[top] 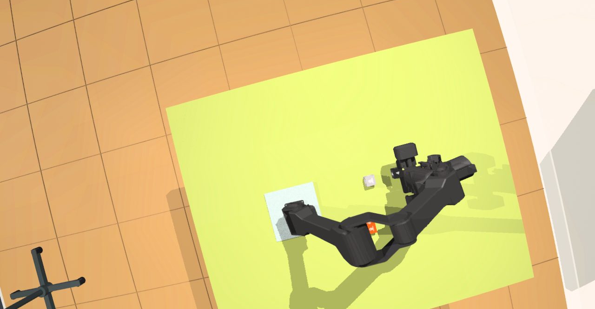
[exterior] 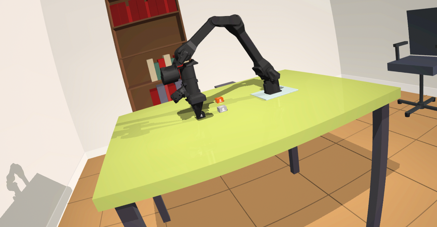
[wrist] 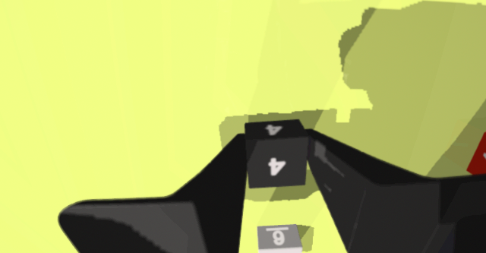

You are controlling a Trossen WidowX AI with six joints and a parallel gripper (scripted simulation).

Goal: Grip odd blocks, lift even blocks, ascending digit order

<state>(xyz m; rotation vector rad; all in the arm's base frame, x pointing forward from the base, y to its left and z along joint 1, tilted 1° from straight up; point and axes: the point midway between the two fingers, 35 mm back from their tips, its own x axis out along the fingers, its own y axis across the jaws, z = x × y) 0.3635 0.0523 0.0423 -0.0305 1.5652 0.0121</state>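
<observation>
My gripper tip is 1 cm past the black block. Round my gripper tip: red block (2 cm behind, 16 cm to the right); grey block (10 cm behind, 1 cm to the right); orange block (13 cm behind, 16 cm to the right).
</observation>
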